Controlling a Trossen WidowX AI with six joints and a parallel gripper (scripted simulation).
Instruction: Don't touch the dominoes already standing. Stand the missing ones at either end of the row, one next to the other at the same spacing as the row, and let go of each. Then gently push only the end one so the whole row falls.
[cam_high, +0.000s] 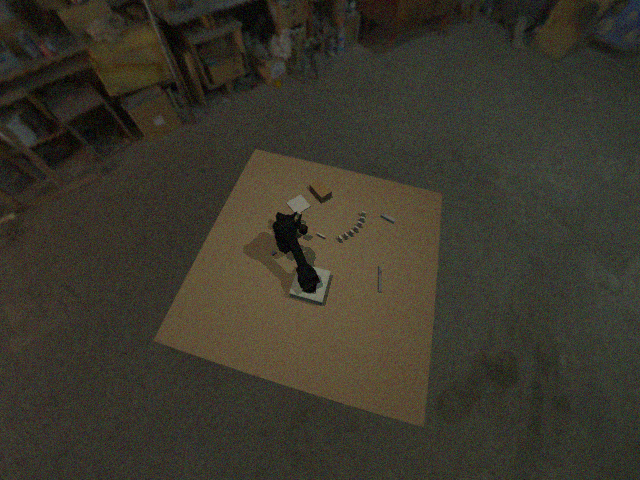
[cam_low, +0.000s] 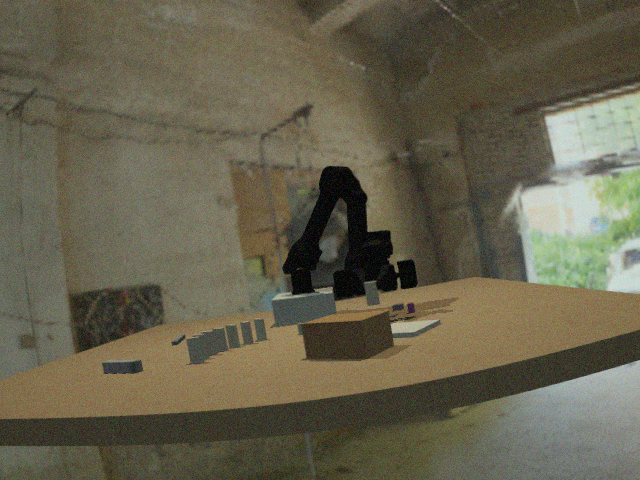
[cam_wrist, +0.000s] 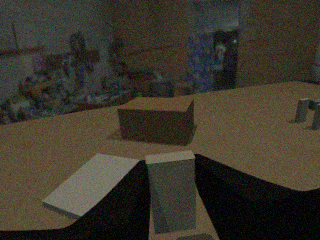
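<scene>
Right now my gripper tip is 11 cm short of the flat white plate, 9 cm above it and 3 cm to the right of it. Round my gripper tip: grey cube: 22 cm behind, 11 cm to the left, 8 cm below; brown box: 21 cm ahead, 10 cm to the right, 6 cm below; purple piece: 12 cm to the left, 12 cm behind, 8 cm below.
</scene>
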